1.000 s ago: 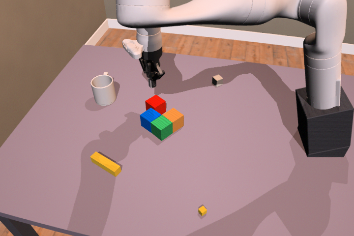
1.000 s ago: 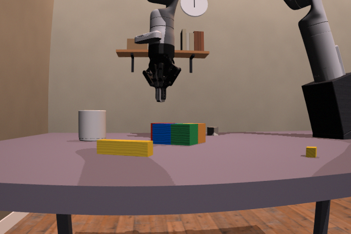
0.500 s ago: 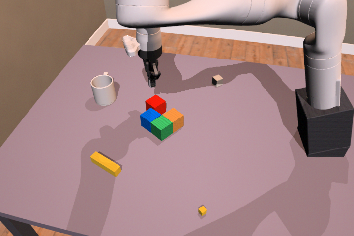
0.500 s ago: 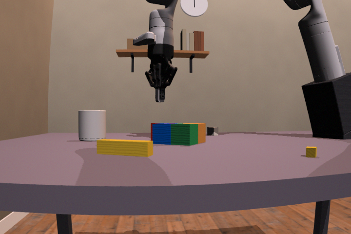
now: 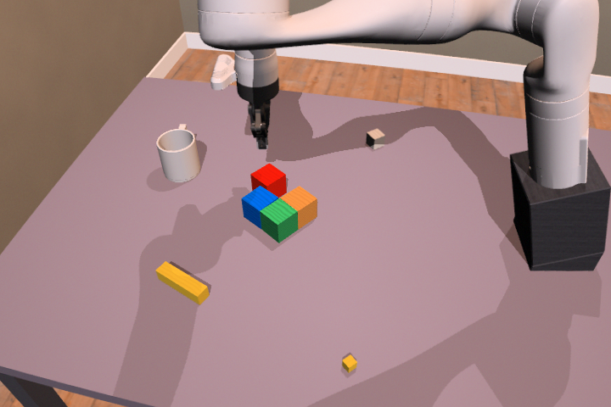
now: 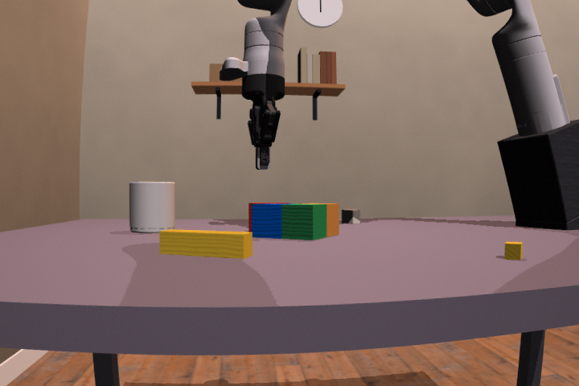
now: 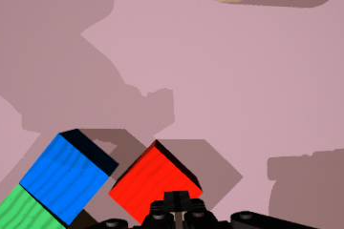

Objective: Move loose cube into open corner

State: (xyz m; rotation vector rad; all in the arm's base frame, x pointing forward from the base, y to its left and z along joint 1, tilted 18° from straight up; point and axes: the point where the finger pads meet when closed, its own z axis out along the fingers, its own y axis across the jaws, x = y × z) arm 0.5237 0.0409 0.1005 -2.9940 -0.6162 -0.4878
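Right now my hand is 100 mm above the red cube, 10 mm to the right of it and 10 mm past it. From my hand the other things lie so: orange cube (100 mm below, 100 mm behind, 50 mm to the left); blue cube (100 mm below, 80 mm to the left, 30 mm behind); green cube (100 mm to the left, 100 mm below, 80 mm behind).
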